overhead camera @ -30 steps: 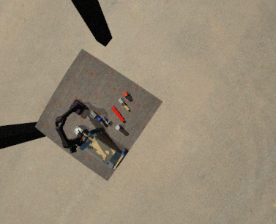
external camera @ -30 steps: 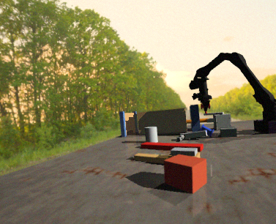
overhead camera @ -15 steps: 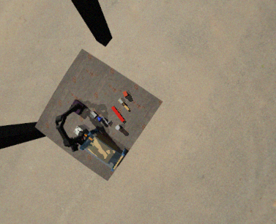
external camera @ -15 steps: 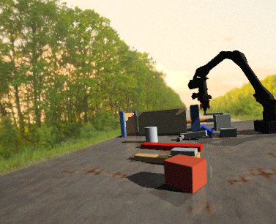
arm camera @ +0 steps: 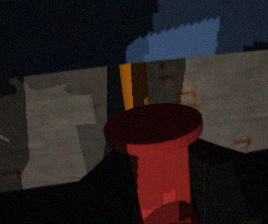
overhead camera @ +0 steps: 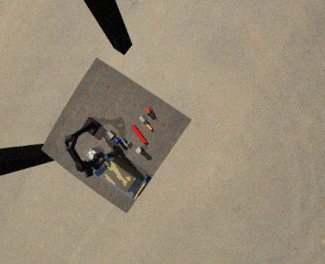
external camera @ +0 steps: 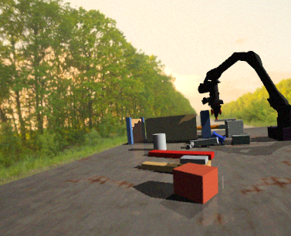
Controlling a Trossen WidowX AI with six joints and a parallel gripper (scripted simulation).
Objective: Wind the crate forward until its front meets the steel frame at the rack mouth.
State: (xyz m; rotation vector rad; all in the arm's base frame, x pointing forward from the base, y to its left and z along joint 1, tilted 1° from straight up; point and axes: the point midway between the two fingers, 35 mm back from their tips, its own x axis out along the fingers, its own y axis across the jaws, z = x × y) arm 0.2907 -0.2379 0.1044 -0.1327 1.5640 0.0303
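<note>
The winch handle with red grip lies 40 mm behind my gripper tip and 10 mm below it. Round my gripper tip: dark block 80 mm behind, 260 mm to the left, 100 mm below; then red knob 20 mm above; then winch 120 mm behind, 10 mm to the right, 80 mm below.
</note>
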